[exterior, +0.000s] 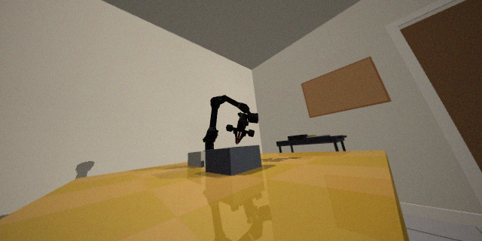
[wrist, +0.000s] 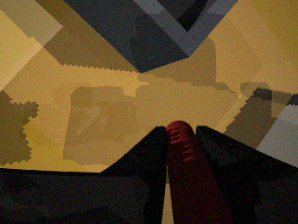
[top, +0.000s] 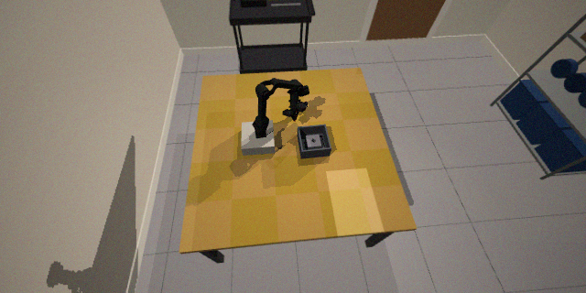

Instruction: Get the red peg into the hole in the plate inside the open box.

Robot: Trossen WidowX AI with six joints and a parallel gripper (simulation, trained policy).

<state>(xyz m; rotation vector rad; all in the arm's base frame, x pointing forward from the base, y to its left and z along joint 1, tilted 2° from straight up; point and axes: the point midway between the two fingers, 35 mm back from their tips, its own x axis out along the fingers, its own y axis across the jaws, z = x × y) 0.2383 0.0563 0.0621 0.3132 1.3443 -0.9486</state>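
My gripper tip is now 140 mm to the left of the light grey plate, 100 mm short of it and 70 mm above it. Round my gripper tip: red peg 30 mm above, 10 mm to the left; then grey box 140 mm to the right, 100 mm ahead, 90 mm below.
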